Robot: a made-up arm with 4 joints.
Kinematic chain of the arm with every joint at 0, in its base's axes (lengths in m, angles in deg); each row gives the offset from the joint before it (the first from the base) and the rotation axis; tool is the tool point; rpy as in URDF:
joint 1: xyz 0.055 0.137 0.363 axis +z
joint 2: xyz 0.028 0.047 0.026 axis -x
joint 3: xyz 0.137 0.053 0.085 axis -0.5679 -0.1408 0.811
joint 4: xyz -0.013 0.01 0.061 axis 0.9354 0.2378 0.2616
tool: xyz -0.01 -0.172 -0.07 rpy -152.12 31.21 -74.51
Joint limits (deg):
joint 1: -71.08..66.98
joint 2: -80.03..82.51
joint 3: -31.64..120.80
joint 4: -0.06..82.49
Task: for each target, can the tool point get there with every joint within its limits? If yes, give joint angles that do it. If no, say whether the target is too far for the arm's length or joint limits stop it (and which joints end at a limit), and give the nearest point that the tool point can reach.
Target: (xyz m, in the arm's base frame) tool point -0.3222 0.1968 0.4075
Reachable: no: joint limits stop it (at a limit: joint 1, joint 4) | nearest point -0.0605 0.3400 0.3969 | short by 0.299 m
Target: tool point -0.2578 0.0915 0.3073
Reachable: no: joint limits stop it (at a limit: joint 1, joint 4) | nearest point 0.0292 0.0071 0.3631 | short by 0.304 m
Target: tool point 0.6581 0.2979 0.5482
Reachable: no: too far | nearest point 0.4137 0.2327 0.4758 | short by 0.263 m
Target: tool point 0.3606 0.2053 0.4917
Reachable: yes | joints -7.11 17.18 103.63 32.11
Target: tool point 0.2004 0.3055 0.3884
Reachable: yes | joints 45.83 -19.42 74.86 64.06
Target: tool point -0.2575 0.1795 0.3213
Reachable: no: joint limits stop it (at a limit: joint 1, joint 4) | nearest point -0.0512 0.3295 0.3558 | short by 0.257 m
